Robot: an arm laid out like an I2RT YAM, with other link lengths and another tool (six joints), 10 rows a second.
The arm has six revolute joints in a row. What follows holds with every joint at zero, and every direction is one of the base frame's. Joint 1 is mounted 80.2 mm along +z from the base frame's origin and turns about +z. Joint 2 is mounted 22.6 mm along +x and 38.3 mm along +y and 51.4 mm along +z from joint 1 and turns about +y. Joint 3 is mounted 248.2 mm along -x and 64.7 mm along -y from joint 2 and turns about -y. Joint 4 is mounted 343.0 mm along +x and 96.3 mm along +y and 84.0 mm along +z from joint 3 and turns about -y. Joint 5 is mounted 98.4 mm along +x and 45.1 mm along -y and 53.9 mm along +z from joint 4 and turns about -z. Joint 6 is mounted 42.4 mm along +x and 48.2 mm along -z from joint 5 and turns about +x. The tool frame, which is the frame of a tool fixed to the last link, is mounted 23.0 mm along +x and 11.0 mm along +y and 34.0 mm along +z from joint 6; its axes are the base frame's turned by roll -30.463, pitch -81.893 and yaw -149.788 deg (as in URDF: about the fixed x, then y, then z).
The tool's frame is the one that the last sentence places.
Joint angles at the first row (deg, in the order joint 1, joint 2, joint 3, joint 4, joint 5, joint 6):
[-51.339, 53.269, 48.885, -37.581, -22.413, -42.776]
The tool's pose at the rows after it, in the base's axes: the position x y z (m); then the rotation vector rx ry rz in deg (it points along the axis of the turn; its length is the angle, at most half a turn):
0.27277 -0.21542 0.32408 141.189 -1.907 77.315
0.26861 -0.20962 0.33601 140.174 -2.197 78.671
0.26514 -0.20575 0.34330 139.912 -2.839 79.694
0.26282 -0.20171 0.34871 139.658 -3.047 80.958
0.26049 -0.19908 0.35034 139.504 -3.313 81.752
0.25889 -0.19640 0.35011 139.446 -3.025 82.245
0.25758 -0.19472 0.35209 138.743 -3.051 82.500
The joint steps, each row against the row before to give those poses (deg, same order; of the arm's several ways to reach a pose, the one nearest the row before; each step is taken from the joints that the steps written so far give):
[-0.021, -2.350, 0.725, -1.128, -0.261, 0.786]
[0.049, -1.657, 0.566, -1.008, -0.376, 0.792]
[-0.081, -1.074, 0.392, -0.978, -0.486, 0.776]
[0.065, -0.967, 0.110, -0.521, -0.659, 0.685]
[-0.077, -0.902, -0.366, -0.214, -0.472, 0.446]
[0.022, -0.792, -0.525, -0.109, -0.380, 0.019]
[0.042, -0.716, -0.260, 0.214, 0.181, 0.200]

